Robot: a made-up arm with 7 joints. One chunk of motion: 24 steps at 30 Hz.
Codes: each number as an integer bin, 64 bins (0 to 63) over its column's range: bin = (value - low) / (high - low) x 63, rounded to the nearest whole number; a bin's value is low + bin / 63 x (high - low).
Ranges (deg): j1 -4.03..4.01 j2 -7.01..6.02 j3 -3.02..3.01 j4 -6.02..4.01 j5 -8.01..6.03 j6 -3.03..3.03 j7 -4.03..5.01
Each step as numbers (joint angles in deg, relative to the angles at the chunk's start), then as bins.
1 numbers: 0.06 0.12 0.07 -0.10 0.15 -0.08 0.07
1 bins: 32 34 32 37 37 31 29
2 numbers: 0.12 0.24 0.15 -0.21 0.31 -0.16 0.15
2 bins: 33 35 33 36 37 30 29
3 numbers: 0.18 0.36 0.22 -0.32 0.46 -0.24 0.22
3 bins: 33 36 34 36 38 29 30
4 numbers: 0.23 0.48 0.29 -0.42 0.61 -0.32 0.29
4 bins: 33 36 35 35 39 28 30
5 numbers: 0.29 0.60 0.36 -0.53 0.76 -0.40 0.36
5 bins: 34 37 35 34 39 27 31
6 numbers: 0.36 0.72 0.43 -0.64 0.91 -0.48 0.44
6 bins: 34 37 36 34 40 27 31
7 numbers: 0.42 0.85 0.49 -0.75 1.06 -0.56 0.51
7 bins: 35 38 37 33 41 26 32
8 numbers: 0.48 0.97 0.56 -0.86 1.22 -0.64 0.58
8 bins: 35 39 37 32 41 25 32
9 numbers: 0.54 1.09 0.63 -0.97 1.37 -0.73 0.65
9 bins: 36 39 38 32 42 24 33
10 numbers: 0.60 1.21 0.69 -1.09 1.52 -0.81 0.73
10 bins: 36 40 39 31 43 23 33
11 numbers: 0.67 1.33 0.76 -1.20 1.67 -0.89 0.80
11 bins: 37 40 39 30 43 22 34
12 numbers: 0.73 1.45 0.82 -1.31 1.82 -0.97 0.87
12 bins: 37 41 40 30 44 21 34
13 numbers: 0.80 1.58 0.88 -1.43 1.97 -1.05 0.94
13 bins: 38 42 41 29 45 21 35
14 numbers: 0.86 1.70 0.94 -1.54 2.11 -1.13 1.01
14 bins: 38 42 41 28 45 20 35
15 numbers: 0.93 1.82 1.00 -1.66 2.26 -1.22 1.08
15 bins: 39 43 42 27 46 19 36
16 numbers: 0.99 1.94 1.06 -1.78 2.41 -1.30 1.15
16 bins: 39 43 43 27 47 18 36
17 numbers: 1.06 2.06 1.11 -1.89 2.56 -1.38 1.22
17 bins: 40 44 43 26 47 17 37
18 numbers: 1.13 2.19 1.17 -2.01 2.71 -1.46 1.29
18 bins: 40 44 44 25 48 16 37
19 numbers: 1.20 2.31 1.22 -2.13 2.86 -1.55 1.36
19 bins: 41 45 44 24 49 15 38
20 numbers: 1.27 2.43 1.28 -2.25 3.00 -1.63 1.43
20 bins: 42 46 45 24 49 15 38
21 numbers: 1.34 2.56 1.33 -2.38 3.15 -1.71 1.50
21 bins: 42 46 45 23 50 14 39
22 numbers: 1.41 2.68 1.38 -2.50 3.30 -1.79 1.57
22 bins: 43 47 46 22 51 13 39
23 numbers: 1.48 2.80 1.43 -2.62 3.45 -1.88 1.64
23 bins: 43 47 46 21 51 12 40
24 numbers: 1.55 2.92 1.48 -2.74 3.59 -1.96 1.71
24 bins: 44 48 47 21 52 11 40
